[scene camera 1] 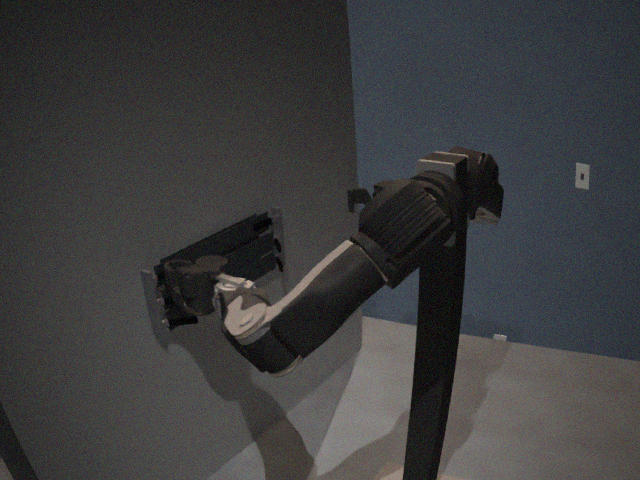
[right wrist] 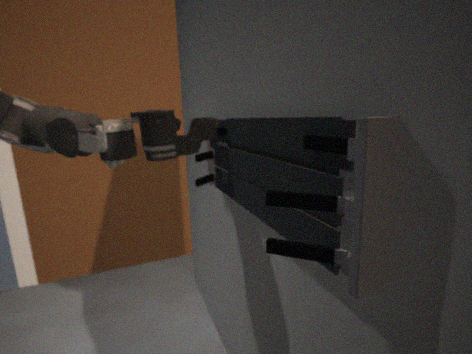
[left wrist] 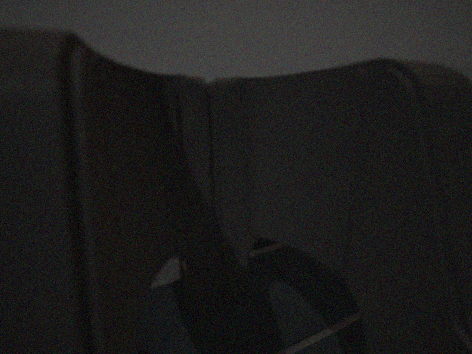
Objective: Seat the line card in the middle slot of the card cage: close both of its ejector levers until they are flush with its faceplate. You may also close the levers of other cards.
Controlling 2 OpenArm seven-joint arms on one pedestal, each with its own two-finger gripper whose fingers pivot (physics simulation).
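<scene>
The card cage is on the grey wall and holds three stacked dark cards. In the right wrist view, the middle card's right lever and left lever stick out from its faceplate. The bottom right lever and bottom left lever also stick out. The top right lever looks nearer its faceplate. My left gripper is shut and empty, at the cage's left end near the top card. My right gripper is open and empty, away from the cage.
The robot's pedestal stands out from the wall. The left forearm reaches across in front of the cage's lower side. An orange wall stands beyond the cage's left end. The left wrist view is very dark.
</scene>
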